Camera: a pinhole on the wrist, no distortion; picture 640 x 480 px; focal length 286.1 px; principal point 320.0 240.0 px. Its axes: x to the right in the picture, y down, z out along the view. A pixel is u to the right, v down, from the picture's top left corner.
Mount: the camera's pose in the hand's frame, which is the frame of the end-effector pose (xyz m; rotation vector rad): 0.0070 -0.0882 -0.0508 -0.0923 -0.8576 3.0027
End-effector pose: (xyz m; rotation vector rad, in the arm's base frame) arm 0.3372 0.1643 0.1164 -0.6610 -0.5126 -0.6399
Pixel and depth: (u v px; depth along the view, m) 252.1 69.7 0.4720
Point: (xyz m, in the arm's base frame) 0.2139 0.4178 0.5552
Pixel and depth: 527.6 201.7 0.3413
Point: -0.0524 0.2995 0.2133
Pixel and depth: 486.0 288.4 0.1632
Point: 0.1211 0.1285 0.1797
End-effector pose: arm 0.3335 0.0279 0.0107 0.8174 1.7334 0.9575
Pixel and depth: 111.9 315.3 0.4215
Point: 0.4501 0.1406 -0.5349
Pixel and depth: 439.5 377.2 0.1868
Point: 0.3866 -0.1507 -0.1964
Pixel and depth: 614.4 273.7 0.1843
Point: 0.4544 -0.2096 -0.1015
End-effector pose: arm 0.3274 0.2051 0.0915 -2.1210 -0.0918 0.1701
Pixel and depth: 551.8 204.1 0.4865
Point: -0.1422 0.6103 0.1703
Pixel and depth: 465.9 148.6 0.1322
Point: 0.2474 0.3263 0.1574
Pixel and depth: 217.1 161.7 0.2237
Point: 0.3726 0.4447 0.1272
